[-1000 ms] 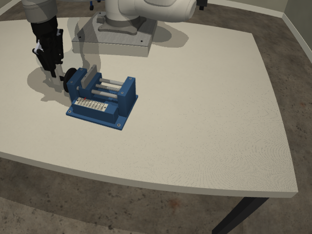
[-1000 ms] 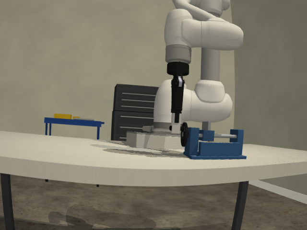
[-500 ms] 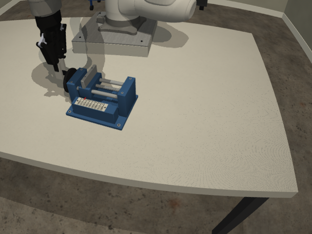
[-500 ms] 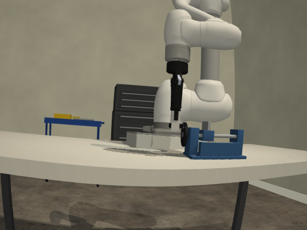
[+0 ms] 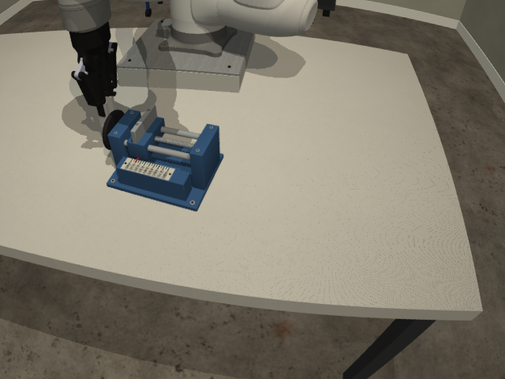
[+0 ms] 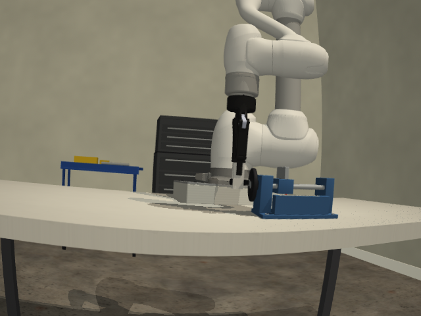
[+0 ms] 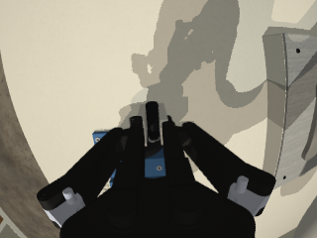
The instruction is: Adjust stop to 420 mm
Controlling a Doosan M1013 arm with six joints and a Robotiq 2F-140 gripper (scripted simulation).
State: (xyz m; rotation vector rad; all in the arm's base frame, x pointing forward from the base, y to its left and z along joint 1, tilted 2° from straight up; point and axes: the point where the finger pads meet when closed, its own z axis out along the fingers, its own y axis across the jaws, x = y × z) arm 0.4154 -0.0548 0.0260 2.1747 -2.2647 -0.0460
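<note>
Right now my hand is 2 cm to the right of the black handwheel, 2 cm above it and 1 cm short of it. Also, from my hand: stop block 11 cm to the left, 5 cm ahead, 1 cm below.
</note>
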